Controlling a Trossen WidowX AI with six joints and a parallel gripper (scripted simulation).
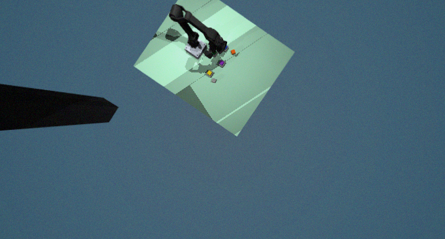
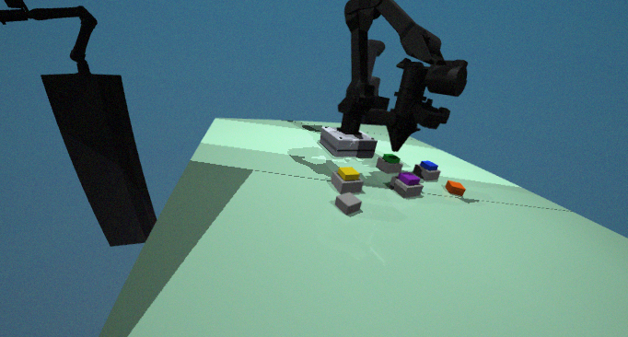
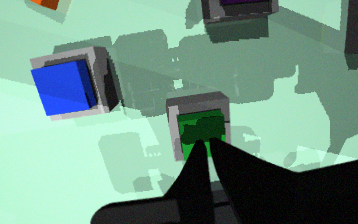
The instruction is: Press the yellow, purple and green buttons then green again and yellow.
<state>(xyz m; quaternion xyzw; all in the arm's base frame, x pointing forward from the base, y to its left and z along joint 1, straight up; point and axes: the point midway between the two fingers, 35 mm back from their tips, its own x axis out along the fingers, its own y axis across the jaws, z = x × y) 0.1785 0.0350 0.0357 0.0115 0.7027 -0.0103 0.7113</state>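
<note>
The green button lies 2 cm below my gripper tip. Also, from my gripper tip: orange block (13 cm ahead, 10 cm to the left, 4 cm below); purple button (10 cm ahead, 4 cm to the right, 2 cm below); blue button (9 cm to the left, 5 cm ahead, 2 cm below).
</note>
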